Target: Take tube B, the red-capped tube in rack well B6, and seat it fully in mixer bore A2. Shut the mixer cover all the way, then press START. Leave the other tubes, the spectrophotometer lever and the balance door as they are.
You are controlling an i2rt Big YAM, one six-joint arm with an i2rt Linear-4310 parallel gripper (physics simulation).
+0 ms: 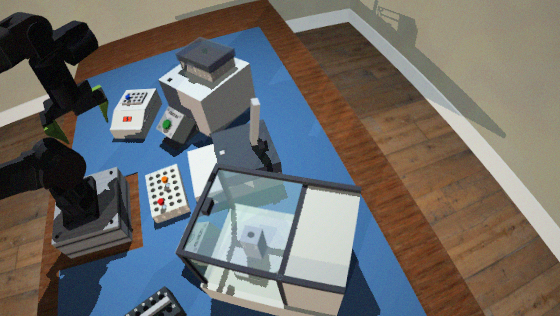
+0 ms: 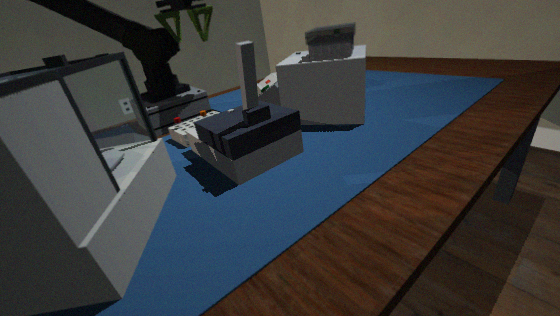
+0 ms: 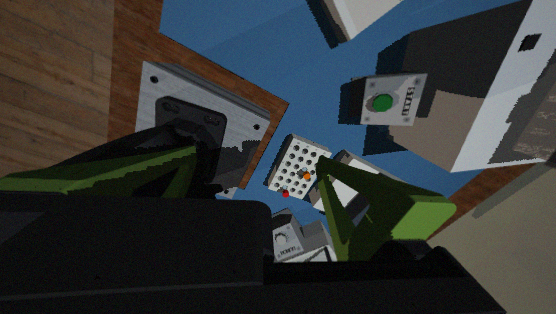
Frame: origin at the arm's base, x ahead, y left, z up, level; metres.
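Seen in the pictures: gripper, fingertip midpoint: [image 1: 87,131] [image 2: 192,41] [image 3: 260,158]; arm's base at its link origin: [image 1: 81,203] [image 2: 166,94] [image 3: 192,142].
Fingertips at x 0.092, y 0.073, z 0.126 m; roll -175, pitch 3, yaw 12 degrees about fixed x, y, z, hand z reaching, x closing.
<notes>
Offsets run from my fingertips to a thing's top centre. "spot": to the spot under its first point.
Tube B's red cap {0.093 m ahead, 0.141 m right, 0.145 m down} [image 1: 160,201] [image 2: 177,119] [image 3: 285,194] shows at one end of the white rack [image 1: 171,218] [image 3: 288,146]; its body is mostly hidden in the well. My gripper [image 1: 87,131] [image 2: 192,40] [image 3: 260,158] is open and empty, high above the table beyond the rack, near the arm's base. The mixer appears to be the tall white box {0.263 m ahead, 0.129 m left, 0.009 m down} [image 1: 227,107] [image 2: 320,90] with a smoky see-through cover {0.314 m ahead, 0.155 m left, 0.009 m down} [image 1: 205,52] [image 2: 330,40] on top. Its bores cannot be made out. The green START button {0.163 m ahead, 0.079 m left, 0.124 m down} [image 1: 166,124] [image 3: 383,102] is on a small tilted box beside it.
An orange-capped tube {0.115 m ahead, 0.086 m right, 0.145 m down} [image 1: 164,179] [image 2: 202,113] [image 3: 307,176] stands in the rack. A white block with a red display {0.076 m ahead, 0.229 m left, 0.129 m down} [image 1: 127,119] holds a blue-capped tube {0.075 m ahead, 0.244 m left, 0.112 m down} [image 1: 128,97]. The upright white lever {0.345 m ahead, 0.118 m right, 0.001 m up} [image 1: 255,120] [image 2: 246,75] and the glass-walled balance {spot: 0.333 m ahead, 0.420 m right, 0.005 m up} [image 1: 322,225] stand beyond the rack.
</notes>
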